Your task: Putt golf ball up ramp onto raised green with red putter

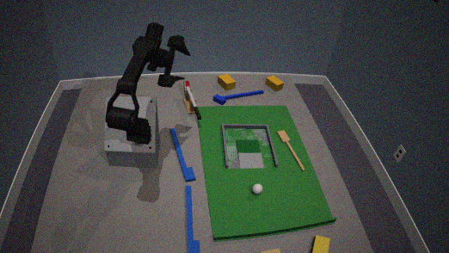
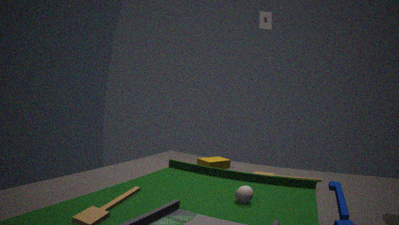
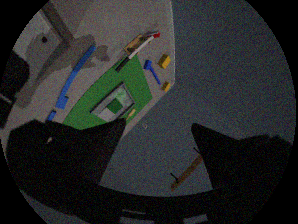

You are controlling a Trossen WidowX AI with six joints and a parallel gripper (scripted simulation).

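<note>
The red putter is 50 mm ahead of my gripper tip, 210 mm to the left of it and 310 mm below it. Round my gripper tip: white golf ball (230 mm ahead, 330 mm to the right, 340 mm below); blue putter (310 mm ahead, 270 mm to the left, 350 mm below); yellow block (390 mm ahead, 650 mm to the right, 350 mm below).
</note>
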